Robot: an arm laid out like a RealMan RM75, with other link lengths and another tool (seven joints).
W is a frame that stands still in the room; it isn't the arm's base.
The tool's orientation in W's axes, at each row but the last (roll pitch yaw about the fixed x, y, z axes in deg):
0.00 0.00 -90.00
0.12 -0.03 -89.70
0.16 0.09 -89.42
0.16 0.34 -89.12
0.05 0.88 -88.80
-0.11 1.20 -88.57
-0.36 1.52 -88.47
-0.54 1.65 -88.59
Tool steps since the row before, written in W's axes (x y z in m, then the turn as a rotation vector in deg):
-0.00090 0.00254 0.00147 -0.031 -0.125 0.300
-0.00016 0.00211 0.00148 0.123 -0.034 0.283
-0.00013 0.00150 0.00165 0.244 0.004 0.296
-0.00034 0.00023 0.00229 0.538 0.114 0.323
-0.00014 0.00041 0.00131 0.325 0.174 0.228
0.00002 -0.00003 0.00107 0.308 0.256 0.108
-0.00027 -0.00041 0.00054 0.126 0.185 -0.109
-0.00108 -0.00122 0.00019 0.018 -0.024 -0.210
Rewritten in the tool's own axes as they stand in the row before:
-0.00254 -0.00090 0.00147 0.125 -0.031 0.300
-0.00211 -0.00015 0.00148 0.035 0.123 0.283
-0.00150 -0.00011 0.00165 -0.002 0.245 0.295
-0.00025 -0.00033 0.00229 -0.108 0.541 0.321
-0.00043 -0.00013 0.00130 -0.171 0.329 0.225
0.00001 0.00002 0.00107 -0.250 0.314 0.103
0.00039 -0.00028 0.00055 -0.179 0.132 -0.113
0.00119 -0.00111 0.00021 0.030 0.019 -0.209

